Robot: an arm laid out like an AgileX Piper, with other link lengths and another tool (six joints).
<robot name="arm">
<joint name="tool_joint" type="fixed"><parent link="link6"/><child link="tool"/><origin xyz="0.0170 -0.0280 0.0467" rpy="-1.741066 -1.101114 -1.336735"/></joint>
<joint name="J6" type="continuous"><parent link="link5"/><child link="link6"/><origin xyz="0.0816 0.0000 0.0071"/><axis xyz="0.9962 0 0.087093"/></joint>
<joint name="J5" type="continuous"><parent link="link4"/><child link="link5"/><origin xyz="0.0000 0.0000 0.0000"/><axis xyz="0 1 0"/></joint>
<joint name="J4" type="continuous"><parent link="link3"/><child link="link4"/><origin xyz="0.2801 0.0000 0.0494"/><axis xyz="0.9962 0 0.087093"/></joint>
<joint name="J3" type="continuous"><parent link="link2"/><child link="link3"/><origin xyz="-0.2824 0.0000 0.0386"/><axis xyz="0 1 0"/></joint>
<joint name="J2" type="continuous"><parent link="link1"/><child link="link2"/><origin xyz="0.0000 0.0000 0.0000"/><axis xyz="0 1 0"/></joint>
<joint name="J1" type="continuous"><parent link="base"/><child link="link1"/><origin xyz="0.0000 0.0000 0.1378"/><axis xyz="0 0 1"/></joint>
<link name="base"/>
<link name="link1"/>
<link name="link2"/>
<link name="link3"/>
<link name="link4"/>
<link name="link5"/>
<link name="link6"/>
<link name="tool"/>
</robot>
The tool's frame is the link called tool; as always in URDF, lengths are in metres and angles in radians. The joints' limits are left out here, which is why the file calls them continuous.
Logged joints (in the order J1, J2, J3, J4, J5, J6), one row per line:
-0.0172, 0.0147, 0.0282, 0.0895, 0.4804, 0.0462
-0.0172, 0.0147, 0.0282, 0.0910, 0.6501, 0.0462
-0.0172, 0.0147, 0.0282, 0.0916, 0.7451, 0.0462
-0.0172, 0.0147, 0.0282, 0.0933, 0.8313, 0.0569
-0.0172, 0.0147, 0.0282, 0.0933, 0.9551, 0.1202
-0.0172, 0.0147, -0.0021, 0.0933, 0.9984, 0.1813
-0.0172, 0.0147, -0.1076, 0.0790, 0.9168, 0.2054
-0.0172, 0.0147, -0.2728, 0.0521, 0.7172, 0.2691
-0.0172, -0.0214, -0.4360, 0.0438, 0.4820, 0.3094
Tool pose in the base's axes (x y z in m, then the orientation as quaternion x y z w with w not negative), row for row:
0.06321, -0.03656, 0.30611, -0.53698, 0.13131, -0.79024, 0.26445
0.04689, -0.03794, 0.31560, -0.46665, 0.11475, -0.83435, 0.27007
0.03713, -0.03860, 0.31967, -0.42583, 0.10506, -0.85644, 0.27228
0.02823, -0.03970, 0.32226, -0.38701, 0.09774, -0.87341, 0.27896
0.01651, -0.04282, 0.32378, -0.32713, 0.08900, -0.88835, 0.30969
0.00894, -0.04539, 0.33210, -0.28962, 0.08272, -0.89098, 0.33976
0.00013, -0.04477, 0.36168, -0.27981, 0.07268, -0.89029, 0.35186
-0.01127, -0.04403, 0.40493, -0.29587, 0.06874, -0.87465, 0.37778
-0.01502, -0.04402, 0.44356, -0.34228, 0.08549, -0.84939, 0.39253
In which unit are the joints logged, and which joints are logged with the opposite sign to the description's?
The joints are logged in radians. Opposite sign: J1, J2, J5.
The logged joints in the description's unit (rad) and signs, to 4 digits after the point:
0.0172, -0.0147, 0.0282, 0.0895, -0.4804, 0.0462
0.0172, -0.0147, 0.0282, 0.0910, -0.6501, 0.0462
0.0172, -0.0147, 0.0282, 0.0916, -0.7451, 0.0462
0.0172, -0.0147, 0.0282, 0.0933, -0.8313, 0.0569
0.0172, -0.0147, 0.0282, 0.0933, -0.9551, 0.1202
0.0172, -0.0147, -0.0021, 0.0933, -0.9984, 0.1813
0.0172, -0.0147, -0.1076, 0.0790, -0.9168, 0.2054
0.0172, -0.0147, -0.2728, 0.0521, -0.7172, 0.2691
0.0172, 0.0214, -0.4360, 0.0438, -0.4820, 0.3094

